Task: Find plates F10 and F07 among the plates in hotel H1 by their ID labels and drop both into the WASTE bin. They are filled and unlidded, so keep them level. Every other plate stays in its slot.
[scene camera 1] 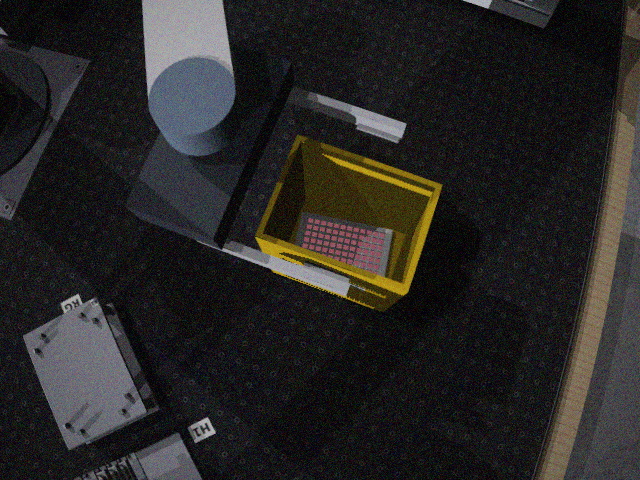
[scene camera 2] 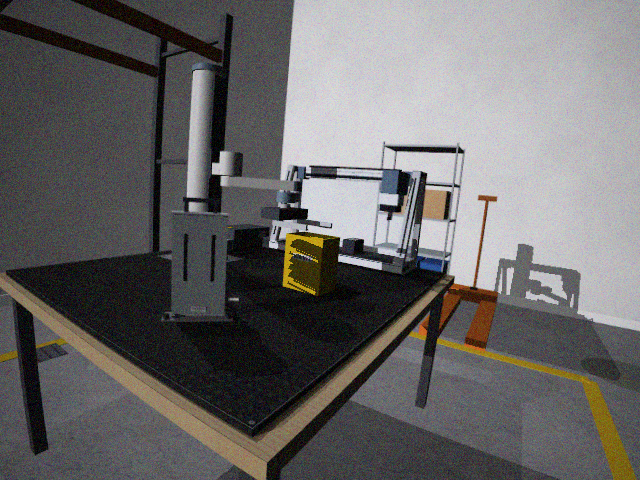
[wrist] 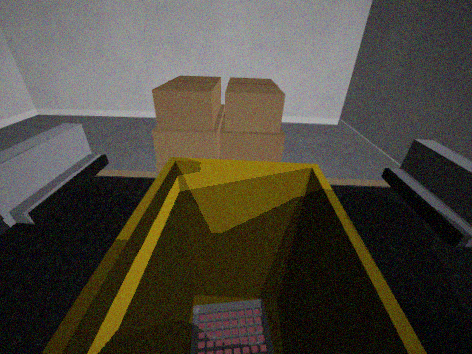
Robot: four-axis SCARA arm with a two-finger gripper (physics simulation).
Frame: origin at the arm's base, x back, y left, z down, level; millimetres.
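Seen in the pictures: gripper, fingertip midpoint: [scene camera 1: 377,207] [scene camera 2: 319,226] [wrist: 244,150].
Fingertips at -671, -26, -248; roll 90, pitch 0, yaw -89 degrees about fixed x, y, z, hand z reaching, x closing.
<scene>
Pixels of each thing's top centre, then the offset from my fingertips to it, as dx, dy, dz. "spot": a spot on its surface instead.
- yellow bin at its top centre: [wrist: 241,238] [scene camera 1: 350,209] [scene camera 2: 313,235] +24, +0, +35
- hotel H1 at a spot on its surface: [scene camera 1: 168,457] spot: +152, -343, +227
- grey station at its top centre: [scene camera 1: 77,373] +287, -274, +165
- RG label at a spot on its surface: [scene camera 1: 71,303] spot: +367, -200, +234
- grey tower at a spot on its surface: [scene camera 2: 199,263] spot: +80, -466, +84
The yellow bin [scene camera 1: 436,206] [scene camera 2: 328,266] [wrist: 370,260] stands open-topped on the dark mat; no WASTE lettering is readable. A filled, unlidded plate with red wells [scene camera 1: 343,242] [wrist: 230,330] lies low inside it, looking about level, and its ID is not readable. My gripper [scene camera 1: 376,209] [scene camera 2: 316,224] [wrist: 244,150] is open and empty above the bin, its two fingers wide apart over the bin's long sides. Part of hotel H1 [scene camera 1: 168,457] shows at the lower left in scene camera 1, beside its H1 label [scene camera 1: 201,429]; its plates' IDs are not readable.
A grey station [scene camera 1: 82,372] with an RG label [scene camera 1: 71,303] stands near H1. A grey tower [scene camera 2: 199,263] stands at the left in scene camera 2. A gantry frame [scene camera 2: 413,222] stands behind the bin. Cardboard boxes [wrist: 187,110] stand beyond the wooden table edge [scene camera 1: 584,320].
</scene>
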